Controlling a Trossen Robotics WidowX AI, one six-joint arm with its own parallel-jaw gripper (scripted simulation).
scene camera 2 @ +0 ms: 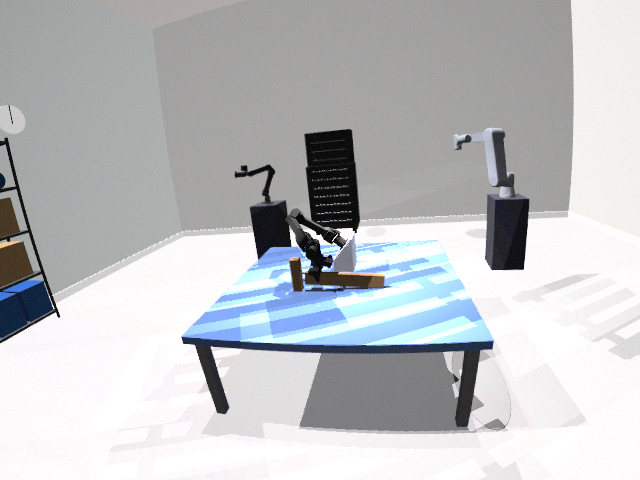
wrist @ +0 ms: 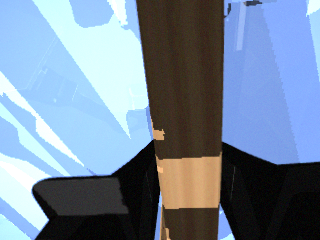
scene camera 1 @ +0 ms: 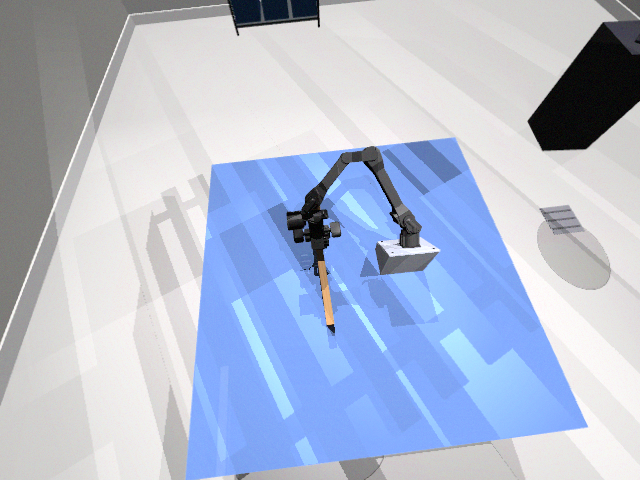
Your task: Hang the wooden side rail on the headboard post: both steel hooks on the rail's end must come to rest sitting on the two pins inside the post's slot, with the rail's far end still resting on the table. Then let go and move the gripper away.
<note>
The pictures show: my gripper and a wooden side rail.
My gripper is seen too in the wrist view.
</note>
